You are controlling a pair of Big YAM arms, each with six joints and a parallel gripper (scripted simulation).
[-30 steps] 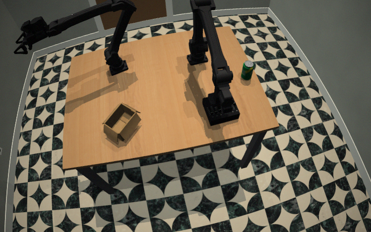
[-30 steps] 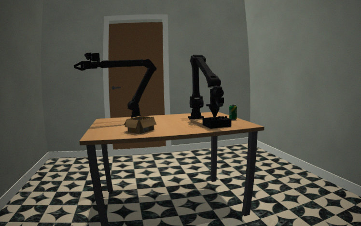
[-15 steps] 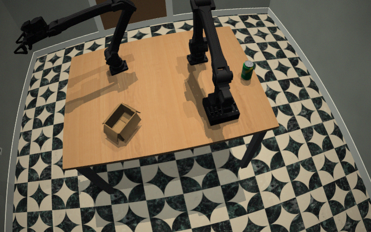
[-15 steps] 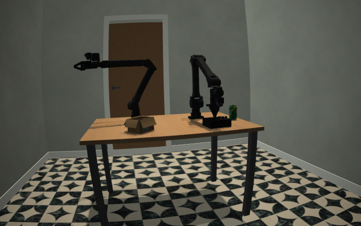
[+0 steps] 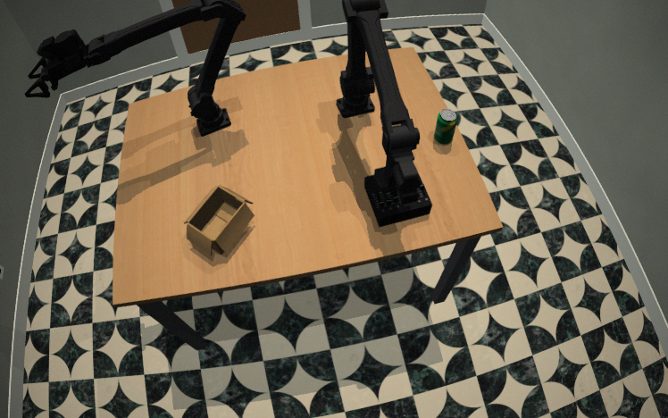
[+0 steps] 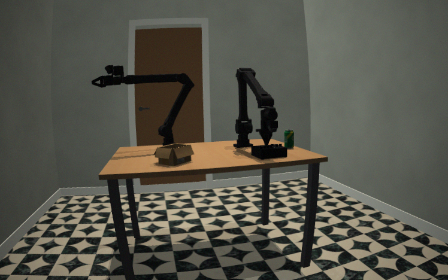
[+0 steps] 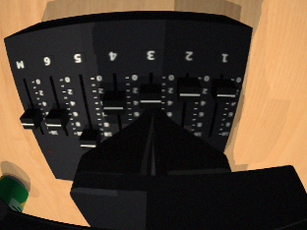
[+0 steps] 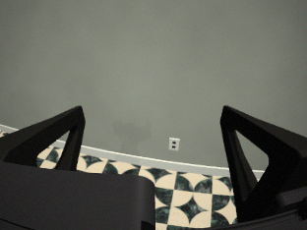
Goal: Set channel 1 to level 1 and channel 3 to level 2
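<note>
Right now my left hand is 20 mm short of the channel 3 knob. Round my left hand: channel 1 fader knob (30 mm ahead, 40 mm to the right); then channel 2 cap (20 mm ahead, 20 mm to the right); then channel 4 fader cap (10 mm ahead, 30 mm to the left).
</note>
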